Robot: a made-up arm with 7 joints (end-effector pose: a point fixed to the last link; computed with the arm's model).
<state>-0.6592 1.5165 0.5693 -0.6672 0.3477 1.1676 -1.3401</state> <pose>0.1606 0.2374 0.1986 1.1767 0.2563 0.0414</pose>
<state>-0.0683 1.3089 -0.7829 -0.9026 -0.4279 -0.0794 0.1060</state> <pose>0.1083 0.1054 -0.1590 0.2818 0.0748 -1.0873</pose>
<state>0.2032 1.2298 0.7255 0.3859 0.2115 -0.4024 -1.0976</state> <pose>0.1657 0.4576 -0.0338 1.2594 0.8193 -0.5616</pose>
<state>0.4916 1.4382 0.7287 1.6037 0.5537 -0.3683 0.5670</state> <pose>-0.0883 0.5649 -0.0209 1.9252 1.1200 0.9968</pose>
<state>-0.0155 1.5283 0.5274 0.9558 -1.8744 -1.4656 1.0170</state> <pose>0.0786 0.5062 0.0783 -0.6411 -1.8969 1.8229</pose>
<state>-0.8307 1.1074 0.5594 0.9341 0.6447 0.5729 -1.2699</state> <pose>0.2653 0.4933 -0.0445 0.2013 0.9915 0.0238</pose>
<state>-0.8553 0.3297 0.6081 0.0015 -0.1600 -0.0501 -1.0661</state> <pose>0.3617 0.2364 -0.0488 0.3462 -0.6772 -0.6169</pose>
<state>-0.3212 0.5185 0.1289 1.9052 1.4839 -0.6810 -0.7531</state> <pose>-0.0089 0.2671 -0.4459 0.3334 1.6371 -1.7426</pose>
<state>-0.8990 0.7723 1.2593 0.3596 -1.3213 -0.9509 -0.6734</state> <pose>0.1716 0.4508 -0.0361 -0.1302 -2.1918 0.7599</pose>
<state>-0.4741 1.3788 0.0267 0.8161 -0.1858 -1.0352 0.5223</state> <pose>0.2627 0.4244 -0.0113 1.0506 -0.8655 0.4571</pose>
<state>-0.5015 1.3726 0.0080 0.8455 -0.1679 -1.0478 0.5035</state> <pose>0.2648 0.4255 -0.0136 1.0676 -0.8493 0.4393</pose>
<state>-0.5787 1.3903 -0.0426 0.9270 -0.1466 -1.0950 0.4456</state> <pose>0.2663 0.4307 -0.0040 1.1251 -0.8304 0.3936</pose>
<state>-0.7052 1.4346 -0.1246 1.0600 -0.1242 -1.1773 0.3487</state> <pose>0.2625 0.4402 0.0194 1.2256 -0.8009 0.3303</pose>
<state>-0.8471 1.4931 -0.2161 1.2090 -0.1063 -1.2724 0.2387</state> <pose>0.2490 0.4513 0.0496 1.3415 -0.7566 0.2795</pose>
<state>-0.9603 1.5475 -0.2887 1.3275 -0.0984 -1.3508 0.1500</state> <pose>0.2298 0.4600 0.0755 1.4342 -0.7124 0.2582</pose>
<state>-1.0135 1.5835 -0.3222 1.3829 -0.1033 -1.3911 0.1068</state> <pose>0.2155 0.4642 0.0908 1.4818 -0.6941 0.2604</pose>
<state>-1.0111 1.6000 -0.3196 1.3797 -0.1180 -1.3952 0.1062</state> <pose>0.2104 0.4648 0.0972 1.4904 -0.7079 0.2726</pose>
